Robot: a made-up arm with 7 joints.
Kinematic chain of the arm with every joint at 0, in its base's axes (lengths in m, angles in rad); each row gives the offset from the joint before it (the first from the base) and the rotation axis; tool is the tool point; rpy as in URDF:
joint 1: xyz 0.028 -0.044 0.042 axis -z
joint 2: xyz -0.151 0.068 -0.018 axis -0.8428 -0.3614 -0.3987
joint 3: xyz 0 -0.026 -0.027 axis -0.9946 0.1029 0.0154
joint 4: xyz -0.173 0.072 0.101 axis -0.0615 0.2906 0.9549
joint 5: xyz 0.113 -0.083 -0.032 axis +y
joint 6: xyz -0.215 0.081 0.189 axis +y
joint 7: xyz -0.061 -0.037 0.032 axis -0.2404 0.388 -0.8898
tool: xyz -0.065 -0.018 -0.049 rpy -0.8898 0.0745 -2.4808
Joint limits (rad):
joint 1: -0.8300..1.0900
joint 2: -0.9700..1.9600
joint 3: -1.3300..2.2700
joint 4: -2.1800..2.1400
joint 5: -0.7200..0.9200
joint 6: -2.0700..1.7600
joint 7: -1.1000..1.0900
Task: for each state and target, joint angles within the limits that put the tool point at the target. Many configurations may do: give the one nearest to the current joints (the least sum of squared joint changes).
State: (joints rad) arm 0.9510 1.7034 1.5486 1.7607 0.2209 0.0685 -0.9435
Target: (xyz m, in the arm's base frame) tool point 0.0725 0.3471 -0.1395
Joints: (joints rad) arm 0.7143 1.4253 1.2203 0.9819 -0.2412 0.1807 -0.7087
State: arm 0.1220 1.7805 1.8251 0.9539 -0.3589 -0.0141 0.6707
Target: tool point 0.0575 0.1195 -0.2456
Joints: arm 0.3119 1.8116 1.7585 1.4372 -0.2672 0.0316 0.5726
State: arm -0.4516 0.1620 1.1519 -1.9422 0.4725 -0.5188 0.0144
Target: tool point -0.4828 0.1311 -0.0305
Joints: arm -0.4445 -0.0481 0.8849 -2.0185 0.4357 -0.6710 0.0191
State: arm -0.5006 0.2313 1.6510 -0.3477 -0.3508 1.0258 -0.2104
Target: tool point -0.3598 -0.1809 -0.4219
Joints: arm -0.8060 0.9205 1.9538 -0.4615 -0.1228 1.1372 -0.1940
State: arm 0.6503 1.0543 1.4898 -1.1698 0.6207 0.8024 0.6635
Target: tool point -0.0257 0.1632 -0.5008
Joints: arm 0.4688 1.2173 1.5688 -1.1613 0.3775 0.7388 0.7348
